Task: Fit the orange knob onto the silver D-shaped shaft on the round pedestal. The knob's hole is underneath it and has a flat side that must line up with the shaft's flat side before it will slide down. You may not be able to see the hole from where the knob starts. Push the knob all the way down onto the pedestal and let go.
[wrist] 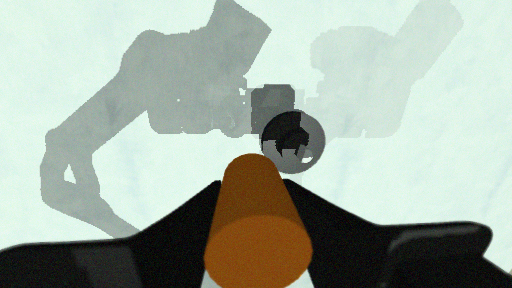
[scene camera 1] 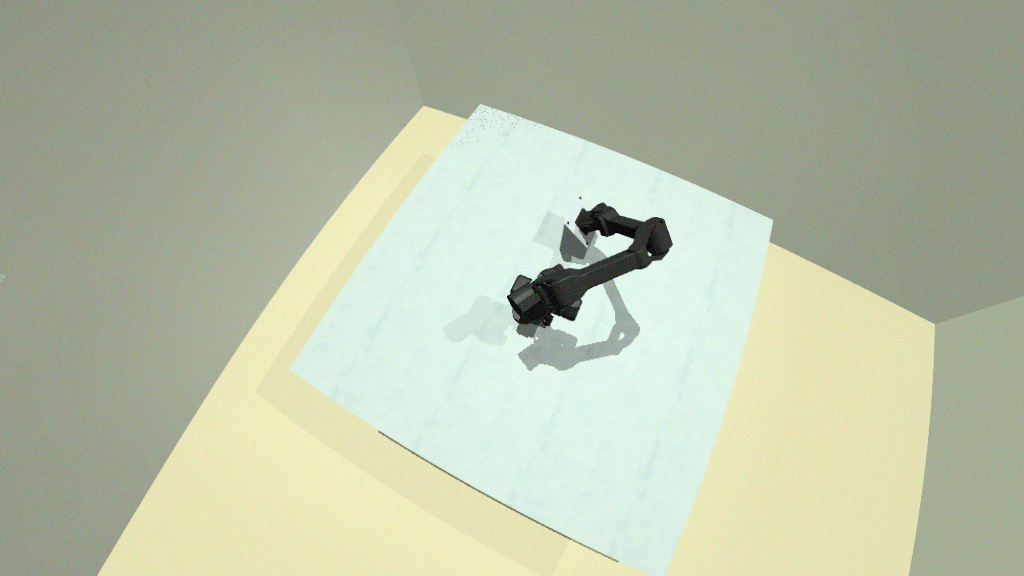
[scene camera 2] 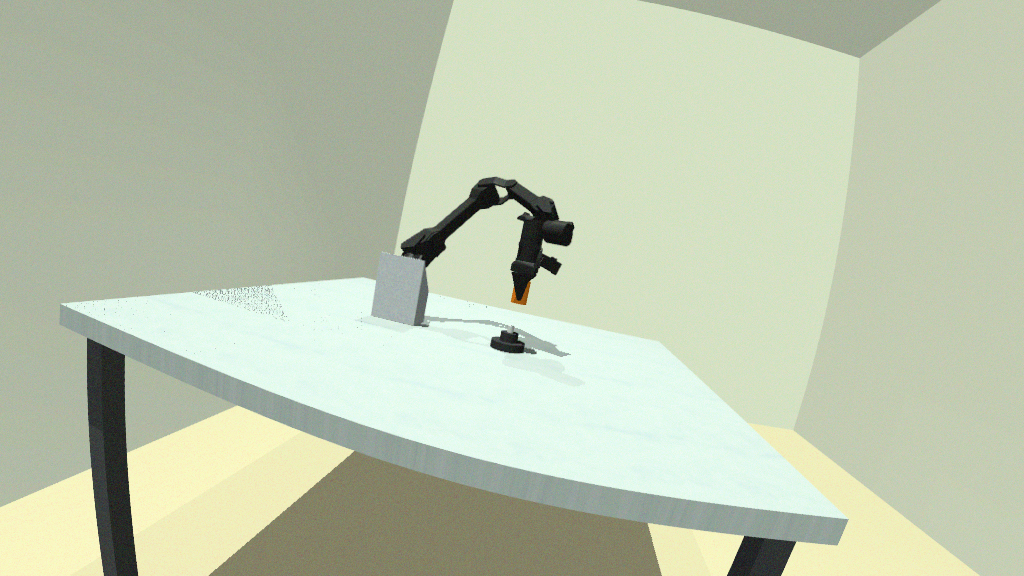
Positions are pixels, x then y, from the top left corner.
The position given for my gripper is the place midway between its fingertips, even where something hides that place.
my gripper: wrist 252,185; scene camera 1 544,307; scene camera 2 519,299
